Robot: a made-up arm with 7 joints. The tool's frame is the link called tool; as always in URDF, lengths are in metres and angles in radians. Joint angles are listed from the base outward. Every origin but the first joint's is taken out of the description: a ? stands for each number. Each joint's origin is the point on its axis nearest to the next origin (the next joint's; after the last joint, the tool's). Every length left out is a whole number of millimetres.
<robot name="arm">
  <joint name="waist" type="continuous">
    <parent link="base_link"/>
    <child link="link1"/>
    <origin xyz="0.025 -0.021 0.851"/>
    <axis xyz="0 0 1"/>
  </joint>
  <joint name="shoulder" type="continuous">
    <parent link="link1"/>
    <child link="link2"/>
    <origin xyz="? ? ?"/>
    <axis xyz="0 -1 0"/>
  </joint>
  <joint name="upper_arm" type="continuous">
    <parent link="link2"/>
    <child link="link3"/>
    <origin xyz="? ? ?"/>
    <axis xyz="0 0 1"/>
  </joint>
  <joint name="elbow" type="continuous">
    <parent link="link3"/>
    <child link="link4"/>
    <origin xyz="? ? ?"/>
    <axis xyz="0 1 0"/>
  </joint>
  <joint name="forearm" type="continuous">
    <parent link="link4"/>
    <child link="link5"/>
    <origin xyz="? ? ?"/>
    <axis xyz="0 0 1"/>
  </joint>
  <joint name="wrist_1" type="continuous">
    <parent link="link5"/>
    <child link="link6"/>
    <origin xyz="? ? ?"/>
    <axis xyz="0 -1 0"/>
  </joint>
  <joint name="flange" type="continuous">
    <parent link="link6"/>
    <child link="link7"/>
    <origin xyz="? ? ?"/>
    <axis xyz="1 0 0"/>
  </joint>
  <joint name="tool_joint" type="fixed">
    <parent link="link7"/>
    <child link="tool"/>
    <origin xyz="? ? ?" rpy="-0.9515 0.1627 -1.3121"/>
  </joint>
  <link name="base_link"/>
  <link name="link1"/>
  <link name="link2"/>
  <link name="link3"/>
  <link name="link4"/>
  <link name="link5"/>
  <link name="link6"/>
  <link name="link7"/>
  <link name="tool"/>
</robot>
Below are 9 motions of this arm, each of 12 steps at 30 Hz.
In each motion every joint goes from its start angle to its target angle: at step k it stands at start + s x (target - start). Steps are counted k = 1, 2, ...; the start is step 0. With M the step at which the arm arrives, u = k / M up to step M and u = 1 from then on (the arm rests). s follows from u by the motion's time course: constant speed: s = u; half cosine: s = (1 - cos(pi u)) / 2; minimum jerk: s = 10 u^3 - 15 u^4 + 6 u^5.
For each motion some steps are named. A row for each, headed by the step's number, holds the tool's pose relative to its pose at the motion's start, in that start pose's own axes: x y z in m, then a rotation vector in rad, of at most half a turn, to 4 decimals.
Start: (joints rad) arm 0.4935 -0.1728 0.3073 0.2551 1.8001 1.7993 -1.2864
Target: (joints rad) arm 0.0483 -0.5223 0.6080 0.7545 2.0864 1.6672 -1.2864
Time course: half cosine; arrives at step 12
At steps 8, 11, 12:
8: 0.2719 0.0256 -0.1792 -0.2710 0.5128 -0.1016
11: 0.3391 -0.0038 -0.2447 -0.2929 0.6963 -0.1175
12: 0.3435 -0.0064 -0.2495 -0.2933 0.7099 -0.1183

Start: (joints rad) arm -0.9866 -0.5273 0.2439 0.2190 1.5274 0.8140 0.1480
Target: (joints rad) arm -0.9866 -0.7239 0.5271 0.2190 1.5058 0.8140 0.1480
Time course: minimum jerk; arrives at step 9
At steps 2, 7, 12:
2: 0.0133 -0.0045 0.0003 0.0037 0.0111 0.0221
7: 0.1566 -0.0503 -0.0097 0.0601 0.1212 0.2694
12: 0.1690 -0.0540 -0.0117 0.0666 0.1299 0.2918

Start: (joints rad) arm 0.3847 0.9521 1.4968 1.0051 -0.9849 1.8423 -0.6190
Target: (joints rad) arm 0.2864 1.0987 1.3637 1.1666 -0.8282 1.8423 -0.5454
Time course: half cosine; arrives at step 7
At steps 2, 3, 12:
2: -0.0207 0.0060 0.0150 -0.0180 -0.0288 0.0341
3: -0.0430 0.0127 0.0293 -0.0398 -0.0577 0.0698
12: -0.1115 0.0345 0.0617 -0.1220 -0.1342 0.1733

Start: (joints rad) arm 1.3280 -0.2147 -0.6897 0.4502 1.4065 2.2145 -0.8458
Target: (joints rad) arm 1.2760 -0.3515 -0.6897 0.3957 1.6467 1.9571 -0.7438
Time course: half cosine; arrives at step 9
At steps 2, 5, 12:
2: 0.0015 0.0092 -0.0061 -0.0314 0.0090 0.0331
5: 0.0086 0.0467 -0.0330 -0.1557 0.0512 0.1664
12: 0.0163 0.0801 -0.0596 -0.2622 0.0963 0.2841

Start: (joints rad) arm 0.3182 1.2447 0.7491 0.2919 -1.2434 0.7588 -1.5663
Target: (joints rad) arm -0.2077 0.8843 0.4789 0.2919 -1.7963 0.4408 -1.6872
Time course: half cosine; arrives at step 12
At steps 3, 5, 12:
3: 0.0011 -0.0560 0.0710 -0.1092 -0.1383 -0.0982
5: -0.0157 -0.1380 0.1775 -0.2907 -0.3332 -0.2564
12: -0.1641 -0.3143 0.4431 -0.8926 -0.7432 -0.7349

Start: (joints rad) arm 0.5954 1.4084 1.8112 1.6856 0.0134 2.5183 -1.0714
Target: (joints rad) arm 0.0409 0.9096 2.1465 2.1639 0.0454 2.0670 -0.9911
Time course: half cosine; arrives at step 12
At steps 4, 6, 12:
4: -0.0385 0.0700 -0.0446 -0.2095 -0.0477 0.3129
6: -0.0819 0.1207 -0.0955 -0.3970 -0.0854 0.6240
12: -0.1666 0.1641 -0.2004 -0.6951 -0.1277 1.2328

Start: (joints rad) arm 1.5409 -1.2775 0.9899 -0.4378 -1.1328 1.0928 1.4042
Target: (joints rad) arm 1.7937 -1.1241 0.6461 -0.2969 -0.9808 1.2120 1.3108
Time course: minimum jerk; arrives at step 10
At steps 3, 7, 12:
3: -0.0267 0.0348 -0.0308 -0.0645 -0.0585 0.0081
7: -0.1294 0.1465 -0.1736 -0.3061 -0.2955 0.0538
12: -0.1522 0.1658 -0.2103 -0.3581 -0.3516 0.0675

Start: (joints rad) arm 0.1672 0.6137 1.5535 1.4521 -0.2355 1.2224 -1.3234
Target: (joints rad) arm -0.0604 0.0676 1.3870 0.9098 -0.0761 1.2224 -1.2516
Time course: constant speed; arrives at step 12
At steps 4, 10, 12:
4: 0.0696 0.1183 -0.1176 0.0215 0.2634 0.1640
10: 0.0844 0.3027 -0.3284 -0.0094 0.6712 0.3655
12: 0.0645 0.3576 -0.4040 -0.0359 0.8083 0.4177

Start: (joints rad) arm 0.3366 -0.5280 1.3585 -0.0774 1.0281 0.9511 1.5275
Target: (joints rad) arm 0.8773 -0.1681 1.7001 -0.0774 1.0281 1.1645 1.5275
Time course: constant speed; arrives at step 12
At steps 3, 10, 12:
3: 0.0874 0.0097 0.0318 -0.0670 0.1554 0.1346
10: 0.2708 0.0623 0.0315 -0.1833 0.5174 0.4849
12: 0.3123 0.0837 0.0143 -0.2060 0.6213 0.5912

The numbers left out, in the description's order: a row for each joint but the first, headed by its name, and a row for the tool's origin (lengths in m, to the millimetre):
shoulder: 0.017 -0.123 0.000
upper_arm: -0.024 0.000 0.429
elbow: 0.026 0.037 0.000
forearm: -0.033 0.000 0.433
wrist_1: 0.018 -0.075 0.000
flange: 0.000 0.000 0.096
tool: 0.000 -0.006 0.018

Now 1 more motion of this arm.
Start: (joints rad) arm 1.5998 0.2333 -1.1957 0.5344 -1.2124 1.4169 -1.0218
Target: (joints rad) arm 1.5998 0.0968 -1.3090 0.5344 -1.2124 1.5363 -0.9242
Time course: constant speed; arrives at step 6
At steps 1, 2, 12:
1: -0.0008 -0.0164 0.0086 0.0179 0.0027 -0.0222
2: -0.0020 -0.0328 0.0169 0.0364 0.0052 -0.0443
12: -0.0094 -0.0986 0.0471 0.1160 0.0117 -0.1312

